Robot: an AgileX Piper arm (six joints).
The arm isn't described. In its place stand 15 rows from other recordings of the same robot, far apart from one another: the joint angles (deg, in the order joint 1, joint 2, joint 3, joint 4, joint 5, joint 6), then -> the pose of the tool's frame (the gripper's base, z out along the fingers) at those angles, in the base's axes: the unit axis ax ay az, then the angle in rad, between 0 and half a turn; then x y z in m.
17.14, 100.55, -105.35, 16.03, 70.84, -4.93 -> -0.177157 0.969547 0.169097 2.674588 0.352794 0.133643 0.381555
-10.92, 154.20, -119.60, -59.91, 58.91, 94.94 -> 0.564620 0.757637 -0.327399 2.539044 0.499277 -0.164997 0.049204
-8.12, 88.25, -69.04, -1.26, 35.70, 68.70 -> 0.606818 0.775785 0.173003 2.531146 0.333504 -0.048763 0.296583
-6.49, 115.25, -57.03, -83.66, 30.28, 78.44 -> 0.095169 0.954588 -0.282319 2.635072 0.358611 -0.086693 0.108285
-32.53, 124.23, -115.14, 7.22, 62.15, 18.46 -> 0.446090 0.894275 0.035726 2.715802 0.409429 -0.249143 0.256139
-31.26, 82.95, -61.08, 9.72, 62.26, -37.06 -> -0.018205 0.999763 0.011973 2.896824 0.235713 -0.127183 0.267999
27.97, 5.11, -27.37, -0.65, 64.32, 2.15 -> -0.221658 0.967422 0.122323 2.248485 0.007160 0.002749 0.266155
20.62, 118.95, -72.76, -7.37, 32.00, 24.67 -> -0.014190 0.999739 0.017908 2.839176 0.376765 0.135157 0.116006
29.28, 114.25, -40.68, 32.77, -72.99, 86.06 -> 0.608033 0.515965 0.603387 2.139866 0.320557 0.125741 0.141182
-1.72, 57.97, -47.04, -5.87, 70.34, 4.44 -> 0.042258 0.997980 -0.047430 2.900018 0.155947 -0.013451 0.290883
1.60, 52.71, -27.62, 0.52, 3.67, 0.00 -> -0.009623 0.999877 0.012351 1.985781 0.185880 0.005245 0.268899
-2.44, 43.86, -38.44, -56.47, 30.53, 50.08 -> 0.154112 0.958074 -0.241546 1.946255 0.150456 -0.044981 0.340536
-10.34, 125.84, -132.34, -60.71, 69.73, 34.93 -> 0.301491 0.829762 -0.469679 2.451925 0.456100 -0.158896 0.366197
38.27, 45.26, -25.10, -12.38, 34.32, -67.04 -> -0.820221 0.543130 -0.179574 2.507817 0.113470 0.075506 0.238374
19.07, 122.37, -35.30, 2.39, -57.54, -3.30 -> -0.171334 0.982150 0.077623 2.008552 0.306207 0.102466 0.057727
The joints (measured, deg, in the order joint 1, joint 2, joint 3, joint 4, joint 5, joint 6), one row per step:
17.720, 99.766, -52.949, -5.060, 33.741, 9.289
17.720, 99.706, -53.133, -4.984, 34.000, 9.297
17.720, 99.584, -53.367, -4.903, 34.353, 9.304
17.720, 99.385, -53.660, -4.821, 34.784, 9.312
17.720, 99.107, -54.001, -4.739, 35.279, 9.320
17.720, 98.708, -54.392, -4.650, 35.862, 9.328
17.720, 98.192, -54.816, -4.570, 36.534, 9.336
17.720, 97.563, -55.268, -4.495, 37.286, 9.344
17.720, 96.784, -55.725, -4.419, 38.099, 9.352
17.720, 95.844, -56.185, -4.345, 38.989, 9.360
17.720, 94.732, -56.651, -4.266, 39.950, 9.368
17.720, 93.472, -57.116, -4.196, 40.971, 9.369
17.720, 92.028, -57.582, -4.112, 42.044, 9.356
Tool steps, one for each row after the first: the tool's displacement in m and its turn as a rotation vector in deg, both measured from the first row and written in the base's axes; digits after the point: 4 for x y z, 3 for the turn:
0.0003, 0.0001, 0.0009, 0.037, 0.026, -0.075
0.0006, 0.0003, 0.0024, 0.079, 0.035, -0.158
0.0010, 0.0004, 0.0044, 0.137, -0.013, -0.247
0.0014, 0.0006, 0.0071, 0.211, -0.122, -0.340
0.0018, 0.0007, 0.0106, 0.313, -0.309, -0.441
0.0020, 0.0008, 0.0149, 0.425, -0.557, -0.540
0.0021, 0.0008, 0.0198, 0.551, -0.865, -0.640
0.0018, 0.0007, 0.0257, 0.706, -1.263, -0.743
0.0012, 0.0005, 0.0323, 0.887, -1.744, -0.848
0.0002, 0.0002, 0.0399, 1.104, -2.325, -0.959
-0.0014, -0.0003, 0.0483, 1.341, -2.992, -1.059
-0.0035, -0.0010, 0.0576, 1.629, -3.781, -1.154

